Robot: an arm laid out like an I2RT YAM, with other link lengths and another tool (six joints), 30 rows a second.
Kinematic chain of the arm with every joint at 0, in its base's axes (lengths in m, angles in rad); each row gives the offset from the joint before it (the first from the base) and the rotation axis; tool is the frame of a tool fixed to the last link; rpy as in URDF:
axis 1: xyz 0 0 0.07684 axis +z
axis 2: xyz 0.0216 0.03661 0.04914 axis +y
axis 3: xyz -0.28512 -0.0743 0 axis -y
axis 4: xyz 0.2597 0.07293 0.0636 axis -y
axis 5: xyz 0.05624 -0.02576 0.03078 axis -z
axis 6: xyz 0.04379 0 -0.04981 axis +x
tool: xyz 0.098 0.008 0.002 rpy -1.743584 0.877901 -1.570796
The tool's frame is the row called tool.
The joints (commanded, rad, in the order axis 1, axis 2, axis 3, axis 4, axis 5, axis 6), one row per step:
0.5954, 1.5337, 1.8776, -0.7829, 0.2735, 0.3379
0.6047, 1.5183, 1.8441, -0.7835, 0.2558, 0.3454
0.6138, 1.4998, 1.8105, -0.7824, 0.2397, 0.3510
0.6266, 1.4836, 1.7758, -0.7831, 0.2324, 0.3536
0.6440, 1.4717, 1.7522, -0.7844, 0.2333, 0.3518
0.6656, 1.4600, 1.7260, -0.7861, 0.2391, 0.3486
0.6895, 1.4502, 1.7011, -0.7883, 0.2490, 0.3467
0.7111, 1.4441, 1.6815, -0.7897, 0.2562, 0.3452
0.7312, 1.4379, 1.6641, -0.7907, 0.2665, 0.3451
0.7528, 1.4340, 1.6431, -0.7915, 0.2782, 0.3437
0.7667, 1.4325, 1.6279, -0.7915, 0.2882, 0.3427
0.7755, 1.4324, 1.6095, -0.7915, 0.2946, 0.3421
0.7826, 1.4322, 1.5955, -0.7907, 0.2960, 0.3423
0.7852, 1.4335, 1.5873, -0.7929, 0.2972, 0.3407
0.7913, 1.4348, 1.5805, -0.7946, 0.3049, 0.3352
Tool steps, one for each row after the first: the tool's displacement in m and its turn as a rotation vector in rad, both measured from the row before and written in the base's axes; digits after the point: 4 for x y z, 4 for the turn. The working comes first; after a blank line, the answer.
Tool pose at each row, in the base's axes (x y z in m, rotation vector in rad; the steps are taken from these numbers as rounded here):
0.3470, 0.2083, 0.4625, -0.8737, 1.8731, 0.0402
0.3411, 0.2117, 0.4549, -0.8957, 1.8834, 0.0657
0.3346, 0.2143, 0.4486, -0.9158, 1.8896, 0.0889
0.3281, 0.2171, 0.4407, -0.9394, 1.8998, 0.1028
0.3217, 0.2207, 0.4356, -0.9636, 1.9027, 0.1088
0.3148, 0.2249, 0.4293, -0.9920, 1.9067, 0.1106
0.3079, 0.2294, 0.4227, -1.0197, 1.9113, 0.1098
0.3020, 0.2340, 0.4170, -1.0455, 1.9141, 0.1106
0.2967, 0.2376, 0.4124, -1.0655, 1.9162, 0.1085
0.2915, 0.2418, 0.4055, -1.0906, 1.9215, 0.1033
0.2885, 0.2443, 0.4002, -1.1068, 1.9268, 0.0963
0.2867, 0.2459, 0.3931, -1.1225, 1.9378, 0.0893
0.2849, 0.2476, 0.3878, -1.1359, 1.9446, 0.0883
0.2842, 0.2481, 0.3838, -1.1460, 1.9520, 0.0843
0.2832, 0.2489, 0.3806, -1.1587, 1.9554, 0.0731

-0.0059, 0.0034, -0.0076, 0.0023, 0.0218, 0.0221
-0.0065, 0.0026, -0.0063, 0.0027, 0.0172, 0.0210
-0.0065, 0.0028, -0.0079, -0.0062, 0.0185, 0.0182
-0.0064, 0.0036, -0.0051, -0.0096, 0.0096, 0.0174
-0.0069, 0.0042, -0.0063, -0.0147, 0.0101, 0.0181
-0.0069, 0.0045, -0.0066, -0.0162, 0.0097, 0.0163
-0.0059, 0.0046, -0.0057, -0.0137, 0.0085, 0.0162
-0.0053, 0.0036, -0.0046, -0.0123, 0.0056, 0.0115
-0.0052, 0.0042, -0.0069, -0.0178, 0.0084, 0.0125
-0.0030, 0.0025, -0.0053, -0.0143, 0.0057, 0.0061
-0.0018, 0.0016, -0.0071, -0.0158, 0.0104, 0.0038
-0.0018, 0.0017, -0.0053, -0.0096, 0.0087, 0.0059
-0.0007, 0.0005, -0.0040, -0.0099, 0.0072, 0.0025
-0.0010, 0.0008, -0.0032, -0.0144, 0.0018, 0.0031

